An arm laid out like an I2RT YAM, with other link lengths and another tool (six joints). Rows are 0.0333 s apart.
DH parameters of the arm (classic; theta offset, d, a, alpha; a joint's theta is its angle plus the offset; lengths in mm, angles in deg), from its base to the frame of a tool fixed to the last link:
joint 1: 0 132.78 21.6 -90
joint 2: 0 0 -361.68 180
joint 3: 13.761 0 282.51 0
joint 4: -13.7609 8.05 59.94 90
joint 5: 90 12.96 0 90
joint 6: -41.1 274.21 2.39 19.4
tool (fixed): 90 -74.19 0 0
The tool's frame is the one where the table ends.
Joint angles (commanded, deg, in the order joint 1, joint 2, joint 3, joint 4, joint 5, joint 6), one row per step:
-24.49, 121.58, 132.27, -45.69, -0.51, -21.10
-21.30, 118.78, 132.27, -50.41, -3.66, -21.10
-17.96, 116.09, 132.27, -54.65, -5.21, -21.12
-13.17, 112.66, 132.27, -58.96, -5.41, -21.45
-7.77, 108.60, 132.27, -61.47, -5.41, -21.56
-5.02, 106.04, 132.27, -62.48, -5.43, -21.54
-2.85, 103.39, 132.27, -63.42, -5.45, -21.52
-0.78, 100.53, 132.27, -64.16, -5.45, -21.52
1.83, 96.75, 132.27, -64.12, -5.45, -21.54
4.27, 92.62, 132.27, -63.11, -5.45, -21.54
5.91, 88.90, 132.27, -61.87, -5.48, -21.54
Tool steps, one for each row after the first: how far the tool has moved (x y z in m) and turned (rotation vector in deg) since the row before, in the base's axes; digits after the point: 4 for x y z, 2 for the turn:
-0.0045, 0.0539, 0.0141, 2.45, 1.05, 5.74
-0.0095, 0.0484, 0.0140, 1.40, 1.15, 4.58
-0.0155, 0.0574, 0.0205, 0.10, 0.85, 5.15
-0.0192, 0.0584, 0.0306, -0.37, -1.52, 5.47
-0.0149, 0.0282, 0.0200, -0.14, -1.54, 2.75
-0.0178, 0.0214, 0.0201, -0.09, -1.71, 2.17
-0.0204, 0.0190, 0.0216, -0.07, -2.12, 2.07
-0.0267, 0.0218, 0.0307, 0.02, -3.82, 2.62
-0.0301, 0.0178, 0.0354, 0.27, -5.13, 2.44
-0.0292, 0.0098, 0.0315, 0.45, -4.94, 1.67

